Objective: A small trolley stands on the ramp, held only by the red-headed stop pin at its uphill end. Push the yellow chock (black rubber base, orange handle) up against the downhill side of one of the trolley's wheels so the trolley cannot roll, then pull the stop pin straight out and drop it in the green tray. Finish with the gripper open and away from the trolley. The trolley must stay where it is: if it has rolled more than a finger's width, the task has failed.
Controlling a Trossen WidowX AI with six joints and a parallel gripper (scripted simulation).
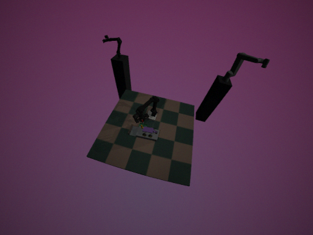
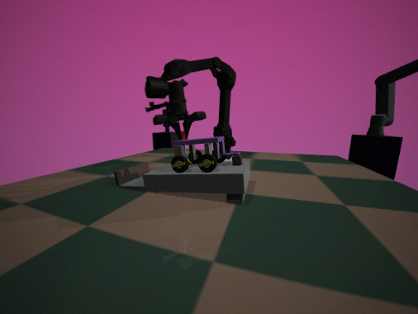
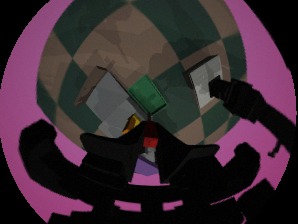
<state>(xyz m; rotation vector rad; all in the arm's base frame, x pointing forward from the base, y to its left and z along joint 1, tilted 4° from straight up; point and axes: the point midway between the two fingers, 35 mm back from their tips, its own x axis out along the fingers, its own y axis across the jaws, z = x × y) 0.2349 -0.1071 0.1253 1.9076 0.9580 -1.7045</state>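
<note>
Now: the red-headed stop pin right at my gripper tip. The rest, counted from my gripper tip: green tray: 10 mm behind, 140 mm below; then grey ramp: 100 mm ahead, 100 mm to the left, 90 mm below; then trolley: 100 mm ahead, 110 mm to the left, 30 mm below.
</note>
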